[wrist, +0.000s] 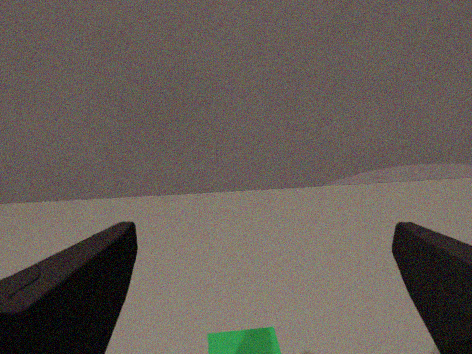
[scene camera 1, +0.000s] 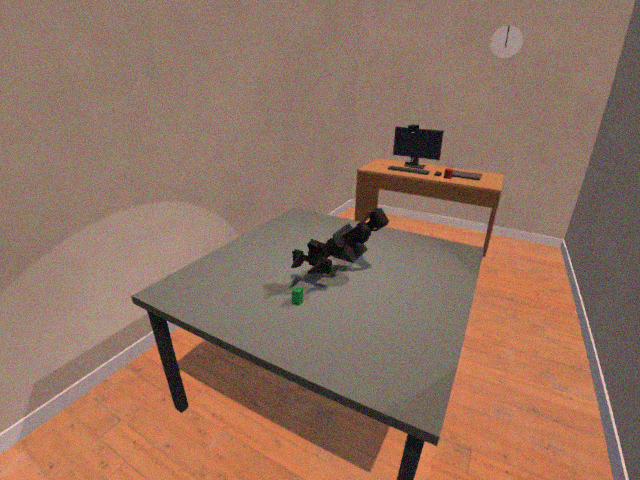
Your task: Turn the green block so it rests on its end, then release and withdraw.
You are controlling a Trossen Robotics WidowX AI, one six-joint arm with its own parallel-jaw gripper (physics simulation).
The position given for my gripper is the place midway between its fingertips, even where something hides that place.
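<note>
My gripper (scene camera 1: 299,269) is visible; it is likewise visible in the wrist view (wrist: 266,236).
</note>
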